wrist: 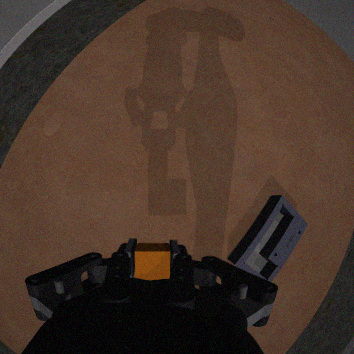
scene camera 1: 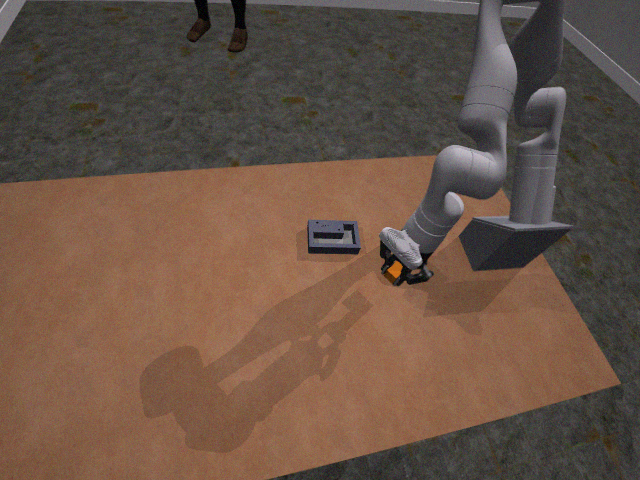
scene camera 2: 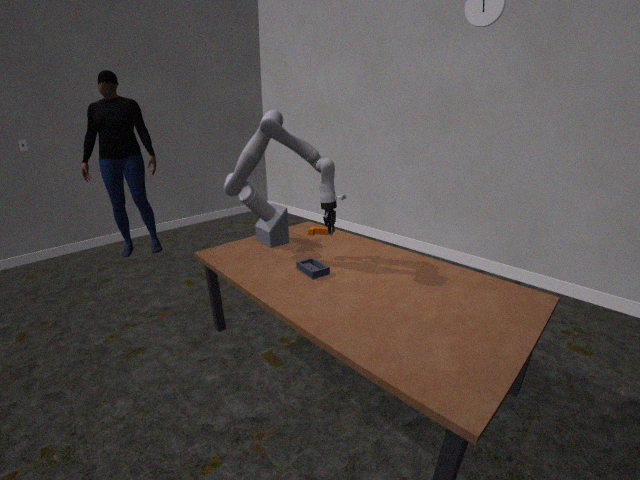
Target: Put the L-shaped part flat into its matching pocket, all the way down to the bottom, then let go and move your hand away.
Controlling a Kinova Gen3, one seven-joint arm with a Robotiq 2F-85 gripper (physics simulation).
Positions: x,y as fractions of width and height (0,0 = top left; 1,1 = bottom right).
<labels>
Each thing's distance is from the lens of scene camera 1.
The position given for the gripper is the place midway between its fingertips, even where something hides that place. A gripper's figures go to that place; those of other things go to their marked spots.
gripper (scene camera 1: 0.61,0.58): 0.80 m
pocket block (scene camera 1: 0.51,0.49): 0.95 m
</labels>
